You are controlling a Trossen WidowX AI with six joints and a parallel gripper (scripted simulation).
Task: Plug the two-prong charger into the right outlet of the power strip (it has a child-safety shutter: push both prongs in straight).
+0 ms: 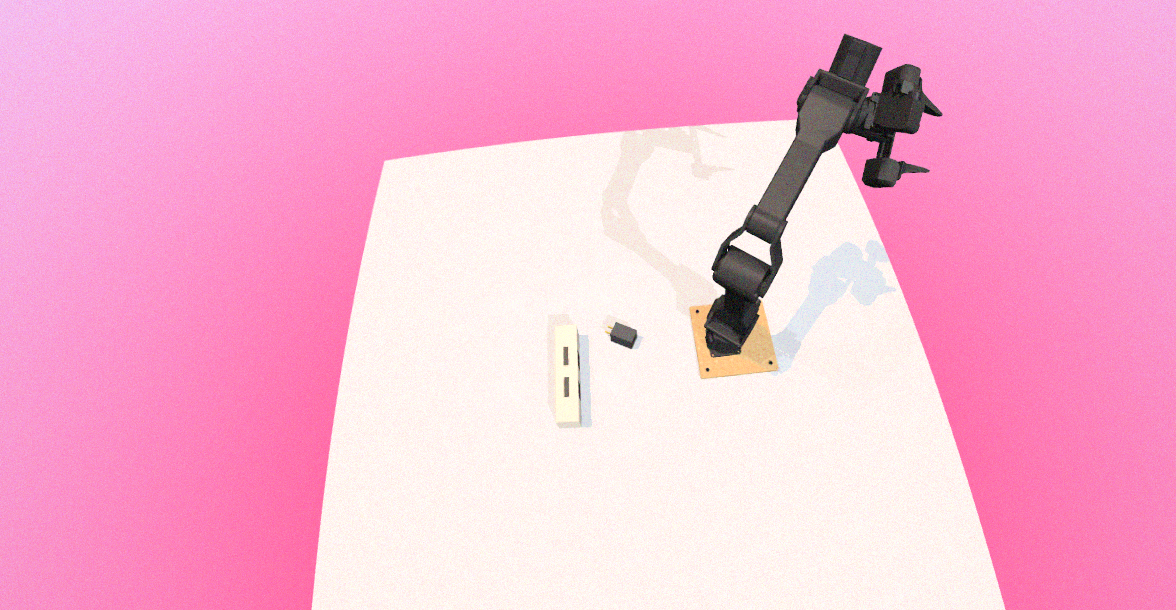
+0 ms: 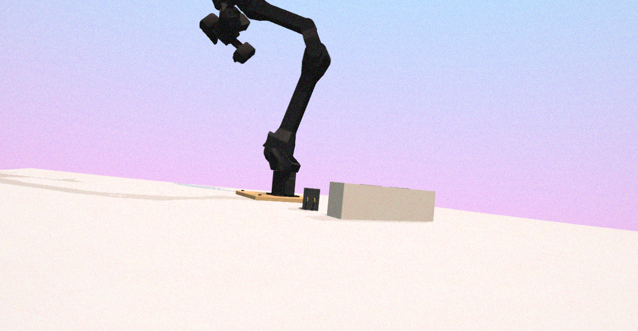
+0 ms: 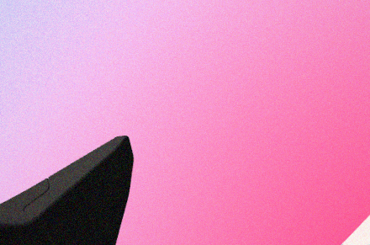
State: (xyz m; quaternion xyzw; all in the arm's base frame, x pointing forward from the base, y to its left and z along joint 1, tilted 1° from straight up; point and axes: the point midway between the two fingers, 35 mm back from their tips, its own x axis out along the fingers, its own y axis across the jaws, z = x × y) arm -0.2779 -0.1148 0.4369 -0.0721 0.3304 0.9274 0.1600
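My gripper tip is now 530 mm short of the two-prong charger, 420 mm above it and 70 mm to the right of it.
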